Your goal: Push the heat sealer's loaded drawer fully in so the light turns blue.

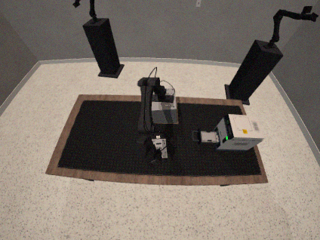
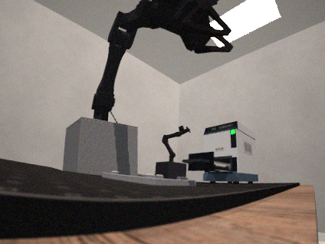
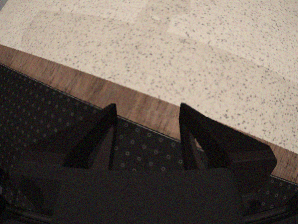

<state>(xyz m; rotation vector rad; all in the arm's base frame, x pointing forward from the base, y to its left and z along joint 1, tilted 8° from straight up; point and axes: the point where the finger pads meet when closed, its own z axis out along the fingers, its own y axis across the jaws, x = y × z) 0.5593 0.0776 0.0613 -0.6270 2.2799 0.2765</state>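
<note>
The sealer drawer lies 330 mm behind my hand, 340 mm to the left of it and 180 mm below it.
</note>
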